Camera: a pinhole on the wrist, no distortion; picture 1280 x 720 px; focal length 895.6 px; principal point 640.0 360.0 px. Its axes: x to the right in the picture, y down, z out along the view. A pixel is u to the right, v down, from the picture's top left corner.
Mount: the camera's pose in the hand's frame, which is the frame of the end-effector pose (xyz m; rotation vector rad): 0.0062 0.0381 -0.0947 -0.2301 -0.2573 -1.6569
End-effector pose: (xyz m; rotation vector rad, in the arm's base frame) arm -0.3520 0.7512 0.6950 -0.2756 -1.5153 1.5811
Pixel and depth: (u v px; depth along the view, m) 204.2 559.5 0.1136
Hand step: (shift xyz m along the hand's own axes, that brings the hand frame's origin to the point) 0.0368 0.1224 -0.0022
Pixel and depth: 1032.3 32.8 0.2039
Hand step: -0.0772 0.0220 0.1241
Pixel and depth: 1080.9 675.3 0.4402
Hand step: 0.1378 -0.0494 0.3950
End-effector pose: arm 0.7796 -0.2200 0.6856 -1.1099 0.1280 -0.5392
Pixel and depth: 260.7 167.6 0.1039
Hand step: -0.0117 0.1133 -0.0096
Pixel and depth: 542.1 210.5 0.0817
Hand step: -0.0066 0.0725 -0.0199
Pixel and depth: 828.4 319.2 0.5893
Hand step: -0.0340 0.1009 0.5035
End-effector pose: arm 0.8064 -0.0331 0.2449 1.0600 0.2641 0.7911
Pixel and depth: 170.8 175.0 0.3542
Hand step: -0.0485 0.3280 0.1849
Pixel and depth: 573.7 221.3 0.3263
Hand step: -0.0422 0.1643 0.2075
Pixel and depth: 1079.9 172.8 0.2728
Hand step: -0.0645 -0.0012 0.2038
